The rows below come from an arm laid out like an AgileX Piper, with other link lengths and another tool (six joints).
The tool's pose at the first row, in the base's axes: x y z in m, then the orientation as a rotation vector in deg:
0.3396 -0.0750 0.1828 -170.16 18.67 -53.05
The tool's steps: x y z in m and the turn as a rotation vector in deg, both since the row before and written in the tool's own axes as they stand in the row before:
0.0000 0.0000 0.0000 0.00 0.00 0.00
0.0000 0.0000 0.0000 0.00 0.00 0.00
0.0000 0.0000 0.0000 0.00 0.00 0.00
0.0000 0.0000 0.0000 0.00 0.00 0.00
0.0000 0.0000 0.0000 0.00 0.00 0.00
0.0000 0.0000 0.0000 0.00 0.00 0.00
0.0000 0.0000 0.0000 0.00 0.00 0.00
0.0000 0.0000 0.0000 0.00 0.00 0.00
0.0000 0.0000 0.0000 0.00 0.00 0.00
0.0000 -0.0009 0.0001 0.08 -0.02 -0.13
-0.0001 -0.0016 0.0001 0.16 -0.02 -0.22
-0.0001 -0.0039 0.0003 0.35 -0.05 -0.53
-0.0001 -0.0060 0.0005 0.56 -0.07 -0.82
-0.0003 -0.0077 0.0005 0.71 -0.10 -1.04
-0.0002 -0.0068 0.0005 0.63 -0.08 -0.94
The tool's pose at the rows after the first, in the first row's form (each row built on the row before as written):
0.3396 -0.0750 0.1828 -170.16 18.67 -53.05
0.3396 -0.0750 0.1828 -170.16 18.67 -53.05
0.3396 -0.0750 0.1828 -170.16 18.67 -53.05
0.3396 -0.0750 0.1828 -170.16 18.67 -53.05
0.3396 -0.0750 0.1828 -170.16 18.67 -53.05
0.3396 -0.0750 0.1828 -170.16 18.67 -53.05
0.3396 -0.0750 0.1828 -170.16 18.67 -53.05
0.3396 -0.0750 0.1828 -170.16 18.67 -53.05
0.3396 -0.0750 0.1828 -170.16 18.67 -53.05
0.3398 -0.0741 0.1828 -170.15 18.44 -53.02
0.3401 -0.0725 0.1828 -170.11 18.03 -52.99
0.3409 -0.0687 0.1828 -170.04 17.06 -52.92
0.3422 -0.0628 0.1828 -169.90 15.56 -52.82
0.3435 -0.0552 0.1828 -169.71 13.66 -52.68
0.3445 -0.0485 0.1828 -169.53 11.95 -52.56

